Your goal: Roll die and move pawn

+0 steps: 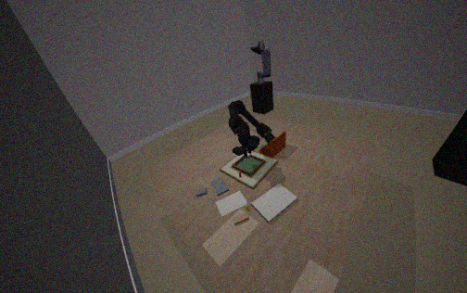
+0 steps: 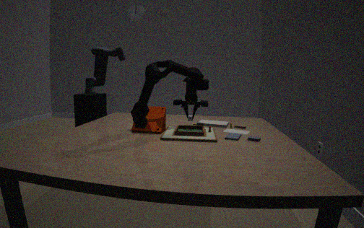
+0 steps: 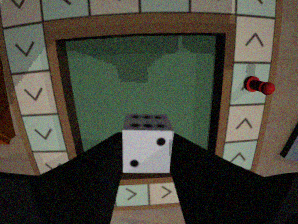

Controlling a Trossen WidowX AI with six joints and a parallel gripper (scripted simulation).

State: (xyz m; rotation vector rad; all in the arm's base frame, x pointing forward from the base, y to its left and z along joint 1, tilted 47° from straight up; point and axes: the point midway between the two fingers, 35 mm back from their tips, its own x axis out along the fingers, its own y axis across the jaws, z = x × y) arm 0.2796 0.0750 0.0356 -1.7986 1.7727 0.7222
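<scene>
Now: the red pawn 110 mm ahead of my gripper tip, 30 mm to the left of it and 60 mm below it. The rest, counted from my gripper tip: white die: right at my gripper tip; then green dice tray: 10 mm to the right, 80 mm below.
</scene>
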